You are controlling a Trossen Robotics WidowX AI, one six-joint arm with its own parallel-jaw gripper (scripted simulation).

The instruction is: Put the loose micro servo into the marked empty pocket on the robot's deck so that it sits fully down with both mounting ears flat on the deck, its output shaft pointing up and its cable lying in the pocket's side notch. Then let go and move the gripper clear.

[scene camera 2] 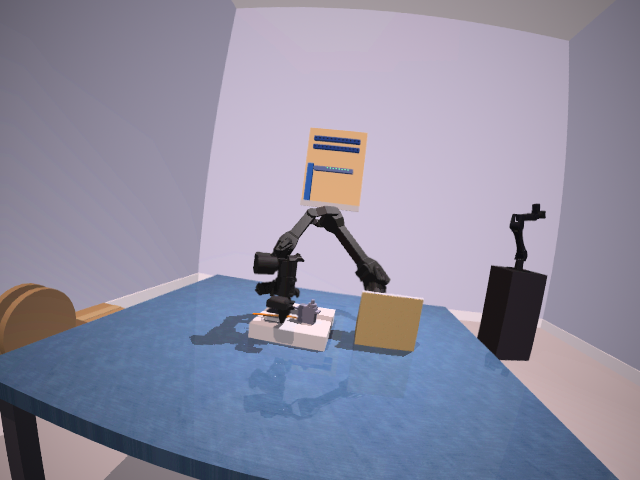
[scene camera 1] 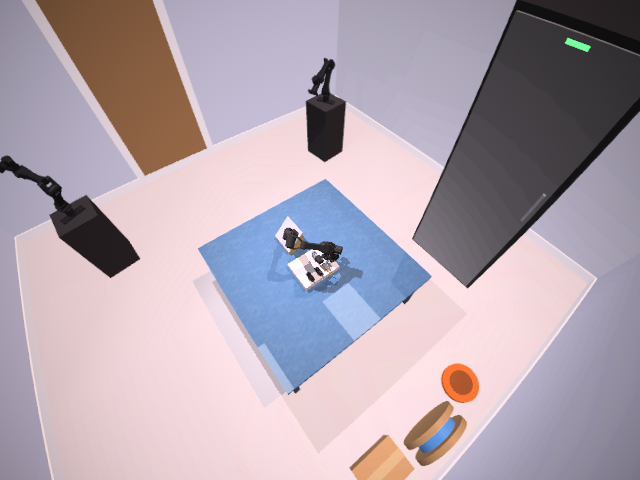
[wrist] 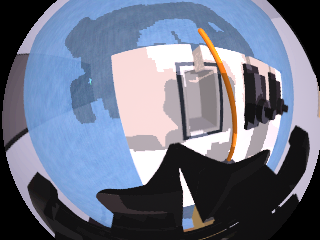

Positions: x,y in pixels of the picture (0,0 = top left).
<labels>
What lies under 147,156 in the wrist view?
A white robot deck.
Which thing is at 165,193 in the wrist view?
My gripper.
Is my gripper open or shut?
Shut.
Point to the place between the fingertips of my gripper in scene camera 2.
281,323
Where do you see a white robot deck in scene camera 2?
291,332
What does my gripper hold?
Nothing.
</labels>
